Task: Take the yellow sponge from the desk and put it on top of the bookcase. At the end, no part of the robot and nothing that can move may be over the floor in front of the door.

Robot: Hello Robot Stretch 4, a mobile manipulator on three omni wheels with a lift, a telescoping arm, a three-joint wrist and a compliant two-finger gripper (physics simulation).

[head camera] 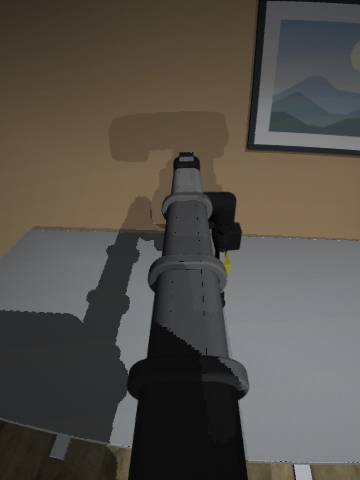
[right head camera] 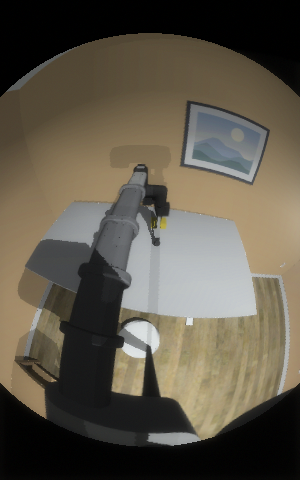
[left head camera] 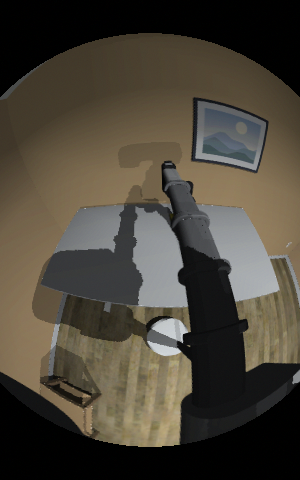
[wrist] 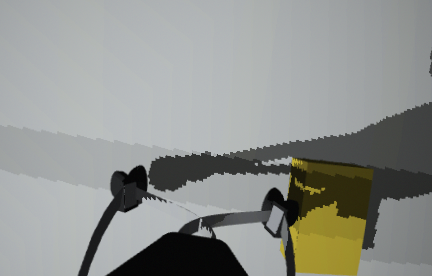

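Seen in the pictures: gripper, fingertip midpoint: (right head camera: 156,236) (wrist: 205,192); robot's base, link origin: (right head camera: 139,337) (left head camera: 166,335).
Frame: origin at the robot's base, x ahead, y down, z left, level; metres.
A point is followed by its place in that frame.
The yellow sponge (head camera: 227,264) {y -0.966, x 0.715, z -0.131 m} (right head camera: 163,223) {y -0.963, x 0.716, z -0.125 m} (wrist: 330,245) {y -0.967, x 0.743, z -0.111 m} lies on the grey desk (head camera: 300,350) {y -0.922, x 0.418, z -0.293 m} (left head camera: 245,265) {y -0.922, x 0.346, z -0.452 m} (right head camera: 210,265) {y -0.922, x 0.448, z -0.406 m} (wrist: 150,75) {y -0.922, x 0.549, z 0.017 m}. The arm and wrist partly hide it in the head views. My gripper (wrist: 205,192) {y -0.939, x 0.625, z -0.088 m} is open and points down over the desk. In the wrist view the sponge is to the right of both fingers, outside the gap, and the right fingertip overlaps its left edge in the picture. Whether they touch cannot be told. The bookcase cannot be clearly identified, and the door does not show.
My extended arm (head camera: 190,310) {y -1.357, x 0.228, z -0.004 m} (left head camera: 195,240) {y -1.357, x 0.225, z 0.007 m} (right head camera: 115,240) {y -1.357, x 0.234, z -0.011 m} reaches across the desk towards the wall. A framed picture (head camera: 315,75) {y -1.520, x 0.928, z -0.395 m} (left head camera: 230,135) {y -1.505, x 0.921, z -0.461 m} (right head camera: 225,142) {y -1.504, x 0.920, z -0.469 m} hangs at the right. A round white object (left head camera: 165,337) {y -0.187, x -0.005, z 0.021 m} (right head camera: 142,340) {y -0.187, x -0.011, z -0.041 m} stands on the floor before the desk. Brown wooden furniture (left head camera: 70,407) is at the lower left.
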